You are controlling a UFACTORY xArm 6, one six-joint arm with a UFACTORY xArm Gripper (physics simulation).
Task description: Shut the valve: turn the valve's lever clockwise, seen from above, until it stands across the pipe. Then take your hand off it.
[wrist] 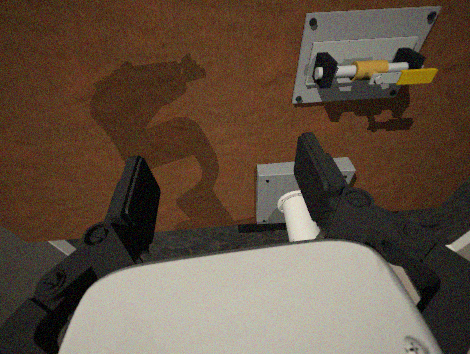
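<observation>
The valve [370,69] is a brass-coloured body on a light pipe [346,71] held between two black supports, at the upper right of the wrist view. Its lever [417,76] has a yellow handle that points right, roughly along the pipe and not across it. My gripper [224,163] is open, with nothing between its fingers. It is apart from the valve, which shows above and to the right of the right finger in the view.
The valve stands on a grey plate [330,25] with dark bolts, on the brown wooden table top [240,100]. A grey block [270,195] with a white cylinder [300,217] stands near the table's edge, partly behind the right finger. The arm's shadow falls at the left.
</observation>
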